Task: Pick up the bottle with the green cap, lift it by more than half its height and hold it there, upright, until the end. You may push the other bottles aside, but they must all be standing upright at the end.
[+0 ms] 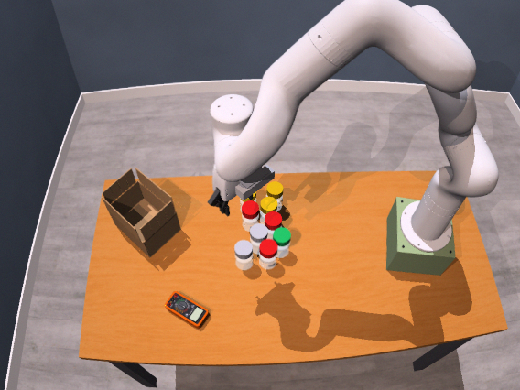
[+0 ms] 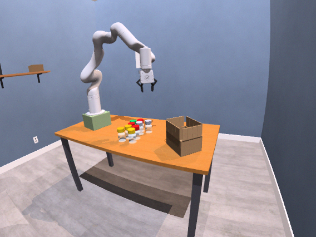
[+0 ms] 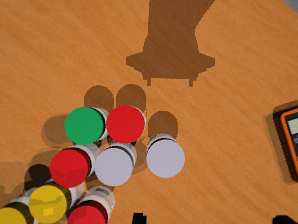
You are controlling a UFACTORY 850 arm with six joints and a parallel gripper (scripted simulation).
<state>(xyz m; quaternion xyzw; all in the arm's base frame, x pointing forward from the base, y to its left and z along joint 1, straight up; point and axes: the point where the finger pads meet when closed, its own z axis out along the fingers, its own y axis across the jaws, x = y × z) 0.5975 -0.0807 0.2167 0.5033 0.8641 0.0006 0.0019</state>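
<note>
My gripper is now 130 mm past the green-capped bottle, 20 mm to the left of it and 300 mm above it. From my hand the other things lie so: multimeter 190 mm ahead, 130 mm to the left, 330 mm below.
</note>
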